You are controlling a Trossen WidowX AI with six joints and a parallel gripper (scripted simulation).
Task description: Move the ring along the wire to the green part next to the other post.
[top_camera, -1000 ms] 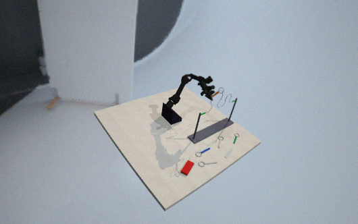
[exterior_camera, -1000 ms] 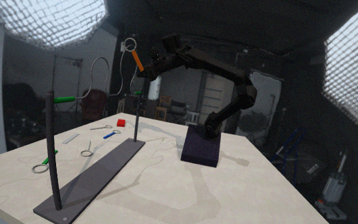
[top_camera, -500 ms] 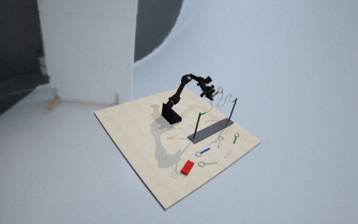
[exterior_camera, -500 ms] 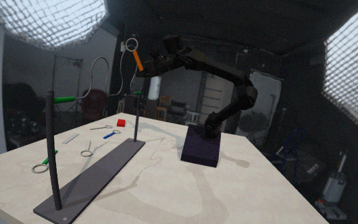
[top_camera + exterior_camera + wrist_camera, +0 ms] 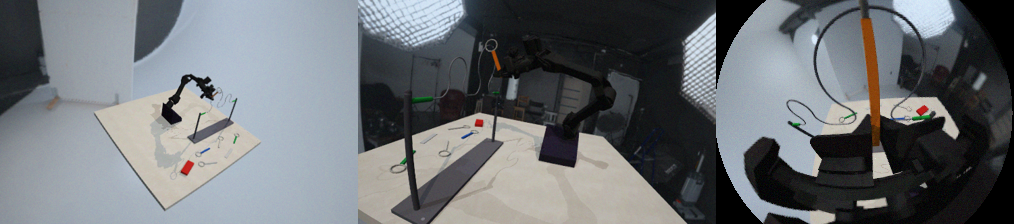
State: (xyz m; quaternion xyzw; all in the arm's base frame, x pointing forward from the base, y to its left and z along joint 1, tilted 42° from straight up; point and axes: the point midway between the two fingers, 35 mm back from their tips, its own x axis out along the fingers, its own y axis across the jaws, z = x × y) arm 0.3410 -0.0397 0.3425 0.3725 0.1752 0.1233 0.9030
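The orange-handled ring is 90 mm above my gripper tip and 10 mm ahead of it. Also, from my gripper tip: grey bar: 380 mm below, 360 mm ahead, 40 mm to the right; green-handled ring: 370 mm below, 270 mm ahead, 210 mm to the left; blue-handled ring: 370 mm below, 260 mm to the right, 210 mm ahead.
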